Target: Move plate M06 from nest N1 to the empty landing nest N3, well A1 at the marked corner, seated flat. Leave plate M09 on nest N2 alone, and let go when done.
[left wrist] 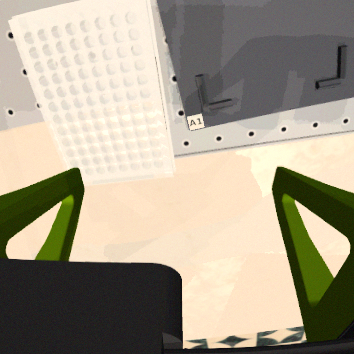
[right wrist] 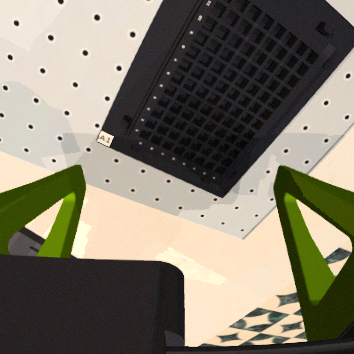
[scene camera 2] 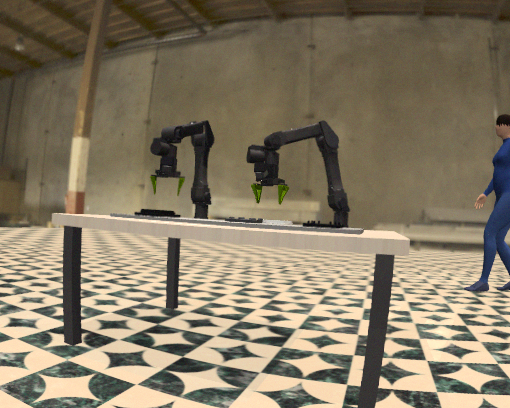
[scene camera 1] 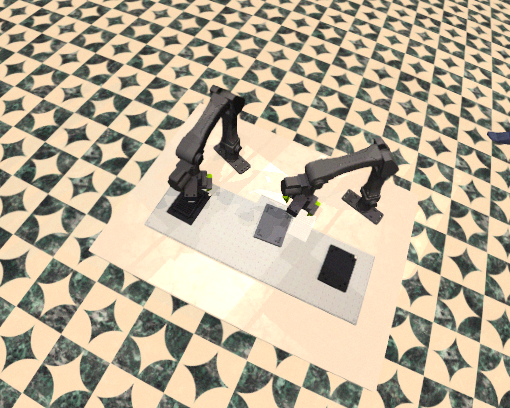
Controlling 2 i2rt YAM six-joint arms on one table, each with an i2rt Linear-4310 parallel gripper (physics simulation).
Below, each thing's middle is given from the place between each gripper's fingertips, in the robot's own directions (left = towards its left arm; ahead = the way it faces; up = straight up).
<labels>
The clear white well plate (left wrist: 97, 80) is 7 cm below my left hand, 5 cm to the left of it and 2 cm ahead of it. The rest, counted from my left hand: nest with corner brackets (scene camera 1: 274, 222) 7 cm to the right, 7 cm below, 7 cm ahead; then black nest (scene camera 1: 338, 266) 24 cm to the left, 15 cm ahead, 7 cm below.
Now: right hand 34 cm to the right of the nest with corner brackets, 8 cm above it and 2 cm past it. Round my right hand: clear white well plate 46 cm to the left, 8 cm below, 7 cm behind; then black nest 65 cm to the left, 8 cm below, 5 cm ahead.
</labels>
